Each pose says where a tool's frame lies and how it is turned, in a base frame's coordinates. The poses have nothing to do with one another.
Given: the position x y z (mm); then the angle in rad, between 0 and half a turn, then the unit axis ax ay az.
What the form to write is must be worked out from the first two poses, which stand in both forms.
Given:
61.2 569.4 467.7 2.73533 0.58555 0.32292 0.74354
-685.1 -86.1 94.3 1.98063 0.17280 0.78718 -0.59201
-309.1 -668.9 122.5 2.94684 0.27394 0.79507 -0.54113
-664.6 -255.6 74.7 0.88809 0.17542 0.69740 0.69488
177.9 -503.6 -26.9 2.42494 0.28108 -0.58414 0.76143
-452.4 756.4 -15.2 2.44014 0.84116 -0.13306 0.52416
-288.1 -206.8 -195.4 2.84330 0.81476 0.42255 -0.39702
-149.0 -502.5 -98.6 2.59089 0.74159 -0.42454 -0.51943
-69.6 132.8 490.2 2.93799 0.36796 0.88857 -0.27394
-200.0 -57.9 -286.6 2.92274 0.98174 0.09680 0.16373
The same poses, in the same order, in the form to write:
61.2 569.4 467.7 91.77 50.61 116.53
-685.1 -86.1 94.3 19.61 89.33 -67.18
-309.1 -668.9 122.5 46.25 134.24 -91.37
-664.6 -255.6 74.7 8.93 35.49 35.36
177.9 -503.6 -26.9 39.05 -81.16 105.79
-452.4 756.4 -15.2 117.60 -18.60 73.28
-288.1 -206.8 -195.4 132.73 68.84 -64.68
-149.0 -502.5 -98.6 110.09 -63.02 -77.11
-69.6 132.8 490.2 61.94 149.58 -46.11
-200.0 -57.9 -286.6 164.40 16.21 27.42

